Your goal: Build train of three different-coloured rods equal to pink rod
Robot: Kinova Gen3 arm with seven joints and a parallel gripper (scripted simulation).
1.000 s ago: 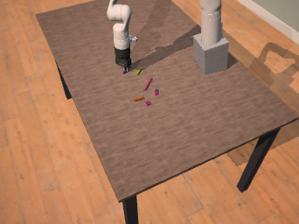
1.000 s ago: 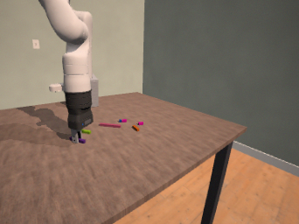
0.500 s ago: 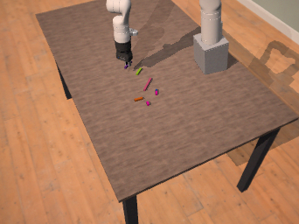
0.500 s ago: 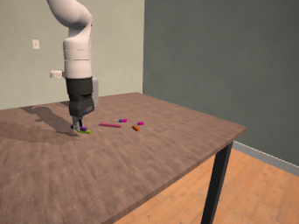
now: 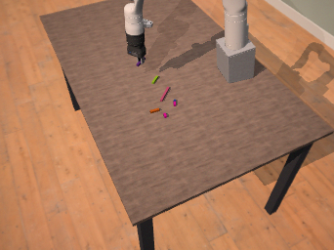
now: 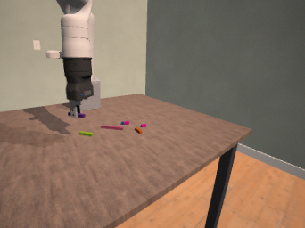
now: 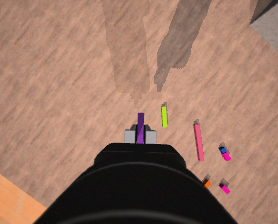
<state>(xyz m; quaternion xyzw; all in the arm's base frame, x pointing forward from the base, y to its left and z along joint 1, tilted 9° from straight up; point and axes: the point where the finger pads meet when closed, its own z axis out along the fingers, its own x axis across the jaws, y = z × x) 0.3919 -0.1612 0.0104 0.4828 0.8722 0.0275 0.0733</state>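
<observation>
Now: hand 200 mm to the right of the blue rod, 110 mm above it and 60 mm past it. Round my hand: purple rod (10 mm below); pink rod (140 mm to the left, 110 mm below, 40 mm behind); lime rod (110 mm below, 50 mm behind, 40 mm to the left).
</observation>
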